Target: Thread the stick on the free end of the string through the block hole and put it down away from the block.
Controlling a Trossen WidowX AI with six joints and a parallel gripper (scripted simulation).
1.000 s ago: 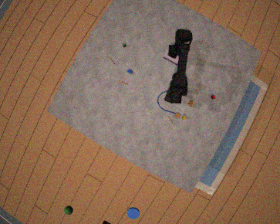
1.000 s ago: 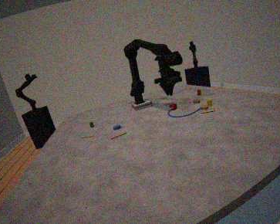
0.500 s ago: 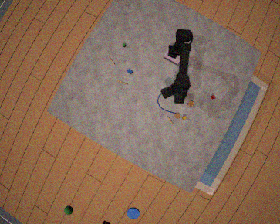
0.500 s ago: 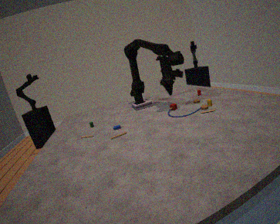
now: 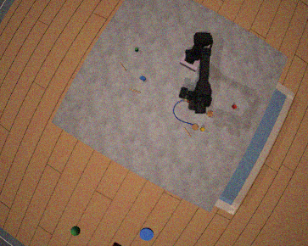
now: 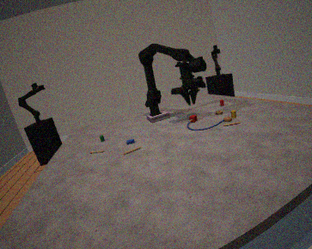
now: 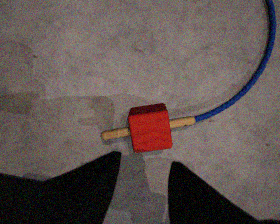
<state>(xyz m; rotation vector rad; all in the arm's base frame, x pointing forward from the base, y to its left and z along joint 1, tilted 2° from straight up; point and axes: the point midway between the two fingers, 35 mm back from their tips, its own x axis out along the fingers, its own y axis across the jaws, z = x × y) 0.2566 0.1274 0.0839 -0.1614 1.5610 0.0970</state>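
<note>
Right now the red wooden block is 70 mm below my gripper tip. Round my gripper tip: round button: 140 mm ahead, 110 mm to the left, 80 mm below; yellow piece: 130 mm ahead, 160 mm to the left, 70 mm below; thin stick: 20 mm to the right, 80 mm below.
</note>
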